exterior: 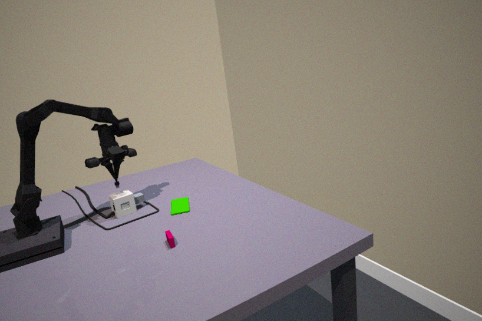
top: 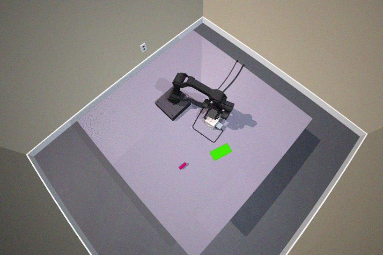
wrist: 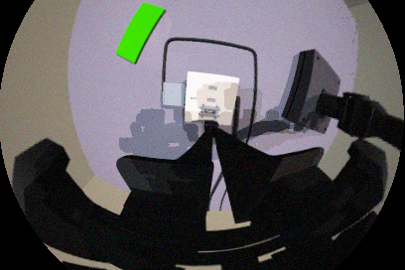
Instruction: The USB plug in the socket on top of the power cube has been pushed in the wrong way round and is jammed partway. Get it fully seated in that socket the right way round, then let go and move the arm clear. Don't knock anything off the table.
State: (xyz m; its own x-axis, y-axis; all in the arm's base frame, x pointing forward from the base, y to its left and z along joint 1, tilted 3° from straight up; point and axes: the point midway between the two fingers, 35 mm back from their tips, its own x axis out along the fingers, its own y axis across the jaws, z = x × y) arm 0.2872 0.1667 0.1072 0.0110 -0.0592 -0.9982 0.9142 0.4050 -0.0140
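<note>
Now: gripper tip 2 cm above the dark USB plug. The rest, counted from my gripper tip: green pad: 22 cm ahead, 10 cm to the right, 13 cm below; magenta block: 15 cm ahead, 37 cm to the right, 12 cm below.
</note>
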